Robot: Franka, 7 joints.
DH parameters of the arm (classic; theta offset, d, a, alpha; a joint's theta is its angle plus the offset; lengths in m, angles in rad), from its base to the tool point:
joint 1: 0 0.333 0 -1.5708
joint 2: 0 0 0 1.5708
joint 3: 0 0.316 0.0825 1.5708
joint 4: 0 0 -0.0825 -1.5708
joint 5: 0 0.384 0 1.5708
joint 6: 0 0 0.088 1.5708
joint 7: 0 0.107 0 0
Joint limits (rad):
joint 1: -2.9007..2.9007
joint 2: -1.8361..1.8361
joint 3: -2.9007..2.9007
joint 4: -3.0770..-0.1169
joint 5: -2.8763..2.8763
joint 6: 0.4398..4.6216
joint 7: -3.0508..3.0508
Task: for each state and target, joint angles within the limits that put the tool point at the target. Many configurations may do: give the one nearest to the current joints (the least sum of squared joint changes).
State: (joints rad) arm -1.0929 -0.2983 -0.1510 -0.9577 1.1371 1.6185 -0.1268
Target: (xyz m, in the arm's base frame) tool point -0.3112 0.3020 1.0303
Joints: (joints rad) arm -0.8812 -0.9695 -0.3752 -0.6126 1.1761 1.8095 -0.1268
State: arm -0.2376 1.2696 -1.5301 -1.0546 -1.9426 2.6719 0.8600
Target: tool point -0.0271 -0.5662 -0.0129
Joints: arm -0.5177 1.6694 -1.0947 -1.7368 -2.0030 2.8780 0.8600
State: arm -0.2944 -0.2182 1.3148 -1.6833 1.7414 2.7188 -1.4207
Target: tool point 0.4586 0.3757 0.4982
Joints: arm -0.4085 0.0573 1.1743 -1.9779 1.7566 2.7353 -1.4207
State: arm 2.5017 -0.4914 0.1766 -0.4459 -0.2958 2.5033 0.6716
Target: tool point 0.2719 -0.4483 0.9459
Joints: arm 2.1779 -0.6442 0.1511 -0.1169 -0.3742 3.3531 0.6716
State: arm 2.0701 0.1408 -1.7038 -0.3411 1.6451 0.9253 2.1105
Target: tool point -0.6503 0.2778 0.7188
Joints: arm 2.8466 0.9260 -1.5092 -0.2294 1.7962 1.5110 2.1105
